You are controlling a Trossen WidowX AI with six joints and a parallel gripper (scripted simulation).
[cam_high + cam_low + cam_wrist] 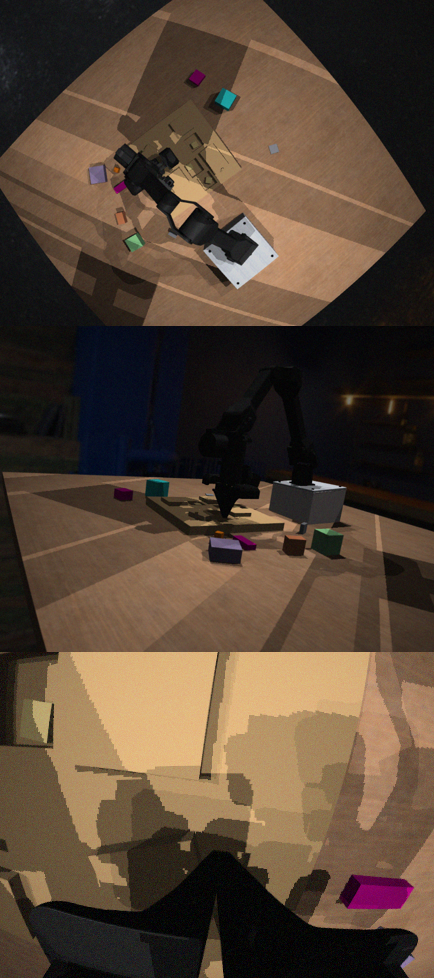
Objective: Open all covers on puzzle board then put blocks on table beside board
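Right now my gripper tip is 10 cm to the left of the tan puzzle board and 1 cm past it. Round my gripper tip: brown block: 19 cm to the left, 8 cm behind, 1 cm below; then orange block: 12 cm to the left, 8 cm ahead, 1 cm below; then magenta bar: 14 cm to the left, 2 cm below, 2 cm ahead.
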